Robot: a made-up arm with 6 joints.
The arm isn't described. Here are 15 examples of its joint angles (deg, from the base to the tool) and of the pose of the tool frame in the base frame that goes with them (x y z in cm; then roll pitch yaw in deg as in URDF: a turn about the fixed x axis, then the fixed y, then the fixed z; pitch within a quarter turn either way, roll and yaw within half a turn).
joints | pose
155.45 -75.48 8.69 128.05 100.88 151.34 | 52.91 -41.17 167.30 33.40 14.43 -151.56
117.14 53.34 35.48 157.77 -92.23 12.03 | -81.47 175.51 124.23 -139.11 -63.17 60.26
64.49 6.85 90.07 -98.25 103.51 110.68 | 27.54 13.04 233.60 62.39 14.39 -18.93
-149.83 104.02 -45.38 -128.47 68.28 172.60 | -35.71 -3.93 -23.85 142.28 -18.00 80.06
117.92 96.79 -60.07 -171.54 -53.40 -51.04 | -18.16 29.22 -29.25 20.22 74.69 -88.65
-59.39 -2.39 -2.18 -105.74 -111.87 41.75 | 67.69 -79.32 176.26 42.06 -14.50 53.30
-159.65 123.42 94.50 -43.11 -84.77 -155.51 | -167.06 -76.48 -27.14 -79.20 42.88 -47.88
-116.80 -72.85 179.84 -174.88 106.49 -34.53 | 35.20 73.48 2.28 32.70 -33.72 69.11
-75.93 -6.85 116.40 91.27 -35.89 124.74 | -27.20 60.33 221.88 -77.12 -42.10 156.24
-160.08 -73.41 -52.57 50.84 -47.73 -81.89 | -32.28 0.51 133.91 34.23 11.39 164.10
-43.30 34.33 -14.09 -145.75 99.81 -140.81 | 92.41 -102.32 71.84 165.02 24.40 174.21
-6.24 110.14 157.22 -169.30 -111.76 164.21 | 132.44 -11.01 116.61 -156.45 -20.49 163.15
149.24 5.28 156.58 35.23 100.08 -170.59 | 48.27 -41.95 153.00 -64.94 52.14 -98.48
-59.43 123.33 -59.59 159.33 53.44 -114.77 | 2.91 6.22 5.33 149.13 -51.34 93.58
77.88 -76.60 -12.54 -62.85 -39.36 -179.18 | -17.93 -29.72 181.43 -152.58 -34.66 121.20
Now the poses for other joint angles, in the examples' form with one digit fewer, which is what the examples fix.
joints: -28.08 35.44 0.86 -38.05 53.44 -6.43
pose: 154.4 -93.6 102.8 37.5 -10.5 -58.3
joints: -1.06 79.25 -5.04 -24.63 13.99 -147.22
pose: 150.5 -4.8 -31.4 154.4 70.7 -18.8
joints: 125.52 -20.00 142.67 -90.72 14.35 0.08
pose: 72.6 -93.1 151.4 -93.8 -17.0 -39.5
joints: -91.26 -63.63 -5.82 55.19 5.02 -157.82
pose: 1.8 18.3 203.9 95.4 -60.4 -82.9
